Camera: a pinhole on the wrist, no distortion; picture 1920 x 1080 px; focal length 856.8 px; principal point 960.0 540.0 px. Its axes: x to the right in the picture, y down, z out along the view. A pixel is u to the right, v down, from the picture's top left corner.
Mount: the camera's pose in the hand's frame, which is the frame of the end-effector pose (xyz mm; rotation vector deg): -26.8 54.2 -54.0 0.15 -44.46 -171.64
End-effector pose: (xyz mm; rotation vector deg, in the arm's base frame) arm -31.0 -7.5 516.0 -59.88 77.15 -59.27
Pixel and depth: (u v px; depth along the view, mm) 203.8 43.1 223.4
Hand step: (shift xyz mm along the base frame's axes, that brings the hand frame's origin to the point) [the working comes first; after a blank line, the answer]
In the camera's frame: -197.2 -129.6 223.4

65.2 -91.8 -316.7
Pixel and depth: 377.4 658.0 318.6
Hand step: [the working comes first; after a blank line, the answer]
In the camera's frame: -216.6 43.9 318.6

234.5 -144.1 -226.4
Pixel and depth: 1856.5 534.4 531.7
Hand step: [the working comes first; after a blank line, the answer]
In the camera's frame: 556.3 -3.5 531.7

420.6 634.2 -157.4
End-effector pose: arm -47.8 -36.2 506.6 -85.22 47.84 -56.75
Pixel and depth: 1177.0 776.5 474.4
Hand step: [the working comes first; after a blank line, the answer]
In the camera's frame: 120.2 130.9 474.4

334.0 279.7 -200.1
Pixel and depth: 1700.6 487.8 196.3
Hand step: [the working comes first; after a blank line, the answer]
In the camera's frame: 169.7 -12.0 196.3

27.0 204.4 -182.4
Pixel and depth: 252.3 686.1 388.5
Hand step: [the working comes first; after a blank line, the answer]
In the camera's frame: -320.9 66.2 388.5

408.5 -167.1 -170.2
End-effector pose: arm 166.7 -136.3 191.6 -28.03 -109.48 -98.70
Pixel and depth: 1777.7 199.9 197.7
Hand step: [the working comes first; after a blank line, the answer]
In the camera's frame: 188.7 -78.5 197.7

288.7 124.9 32.2
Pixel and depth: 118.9 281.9 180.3
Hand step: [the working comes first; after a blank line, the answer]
In the camera's frame: -177.0 -54.3 180.3

-11.5 89.0 240.0
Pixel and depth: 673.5 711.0 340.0
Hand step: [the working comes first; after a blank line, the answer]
In the camera's frame: -113.7 67.9 340.0

-9.2 286.7 167.0
